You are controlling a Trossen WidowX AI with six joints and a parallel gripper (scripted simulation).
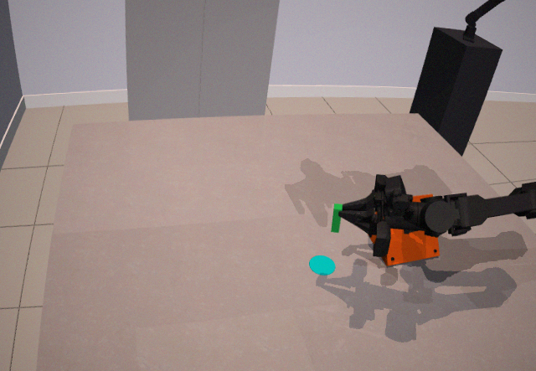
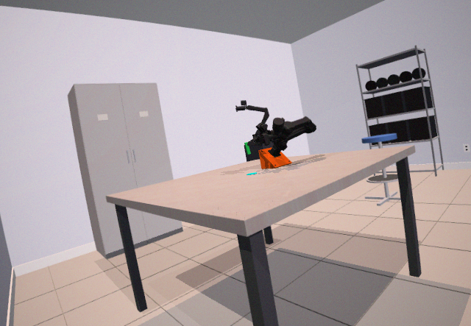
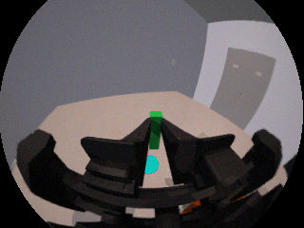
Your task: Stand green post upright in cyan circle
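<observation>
My gripper tip is 2 cm above the green post. Round my gripper tip: cyan circle 16 cm below.
</observation>
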